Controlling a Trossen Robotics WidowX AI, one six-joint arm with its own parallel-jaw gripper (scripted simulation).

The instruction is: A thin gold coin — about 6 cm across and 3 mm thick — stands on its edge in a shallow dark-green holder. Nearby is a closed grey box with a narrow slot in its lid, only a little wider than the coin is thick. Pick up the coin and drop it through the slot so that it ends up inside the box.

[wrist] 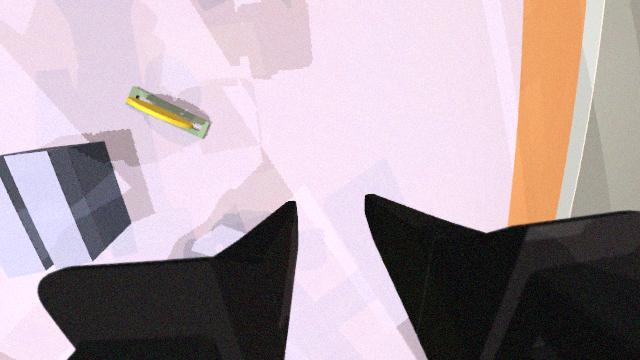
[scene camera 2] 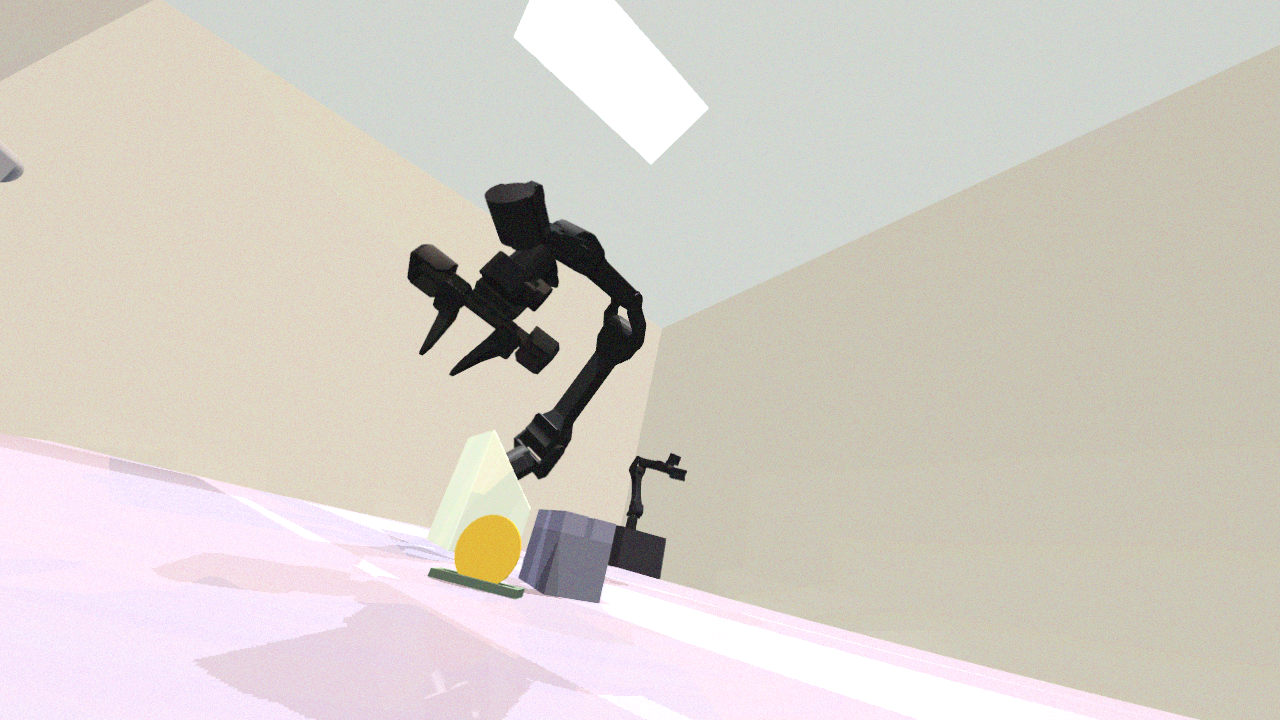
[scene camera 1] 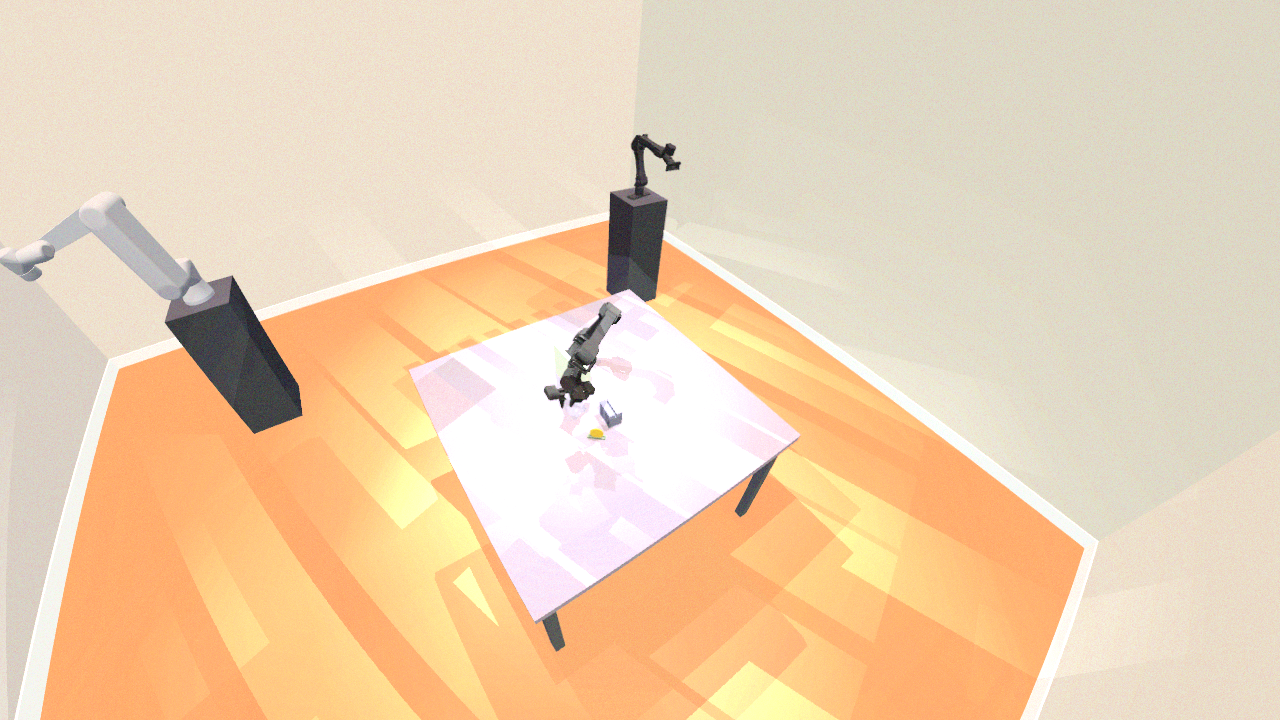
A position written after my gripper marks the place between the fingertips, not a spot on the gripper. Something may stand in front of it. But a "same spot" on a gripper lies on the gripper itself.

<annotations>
my gripper: wrist; scene camera 2 435, 364; scene camera 1
same spot on my gripper: (wrist: 560, 282) = (scene camera 1: 564, 397)
</annotations>
